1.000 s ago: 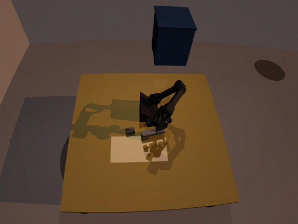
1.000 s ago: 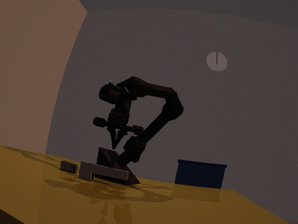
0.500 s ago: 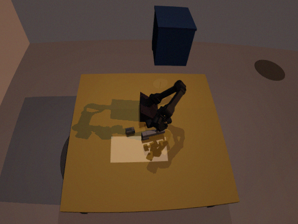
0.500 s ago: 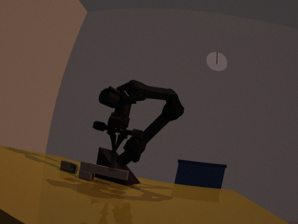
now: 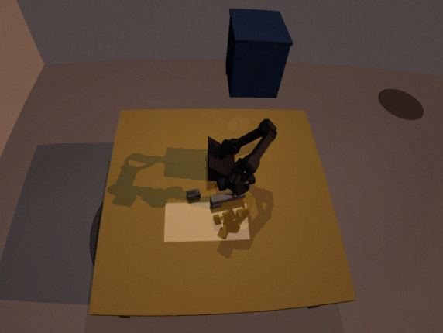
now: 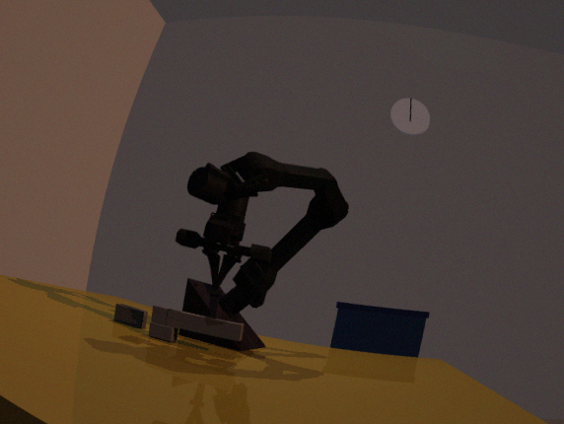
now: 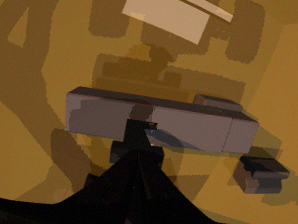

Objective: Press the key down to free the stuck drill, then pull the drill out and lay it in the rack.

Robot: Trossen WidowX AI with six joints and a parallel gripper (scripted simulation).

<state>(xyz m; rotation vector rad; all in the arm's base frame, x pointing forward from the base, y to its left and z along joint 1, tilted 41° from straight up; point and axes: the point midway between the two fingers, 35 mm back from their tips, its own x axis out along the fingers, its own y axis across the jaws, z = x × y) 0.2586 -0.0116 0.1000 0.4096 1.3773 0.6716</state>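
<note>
Right now my gripper tip is 30 mm above the dark key. Round my gripper tip: grey housing: 90 mm below, 30 mm to the right; then dark block: 210 mm to the right, 110 mm below, 40 mm behind; then drill stub: 80 mm below, 50 mm to the right, 10 mm ahead.
</note>
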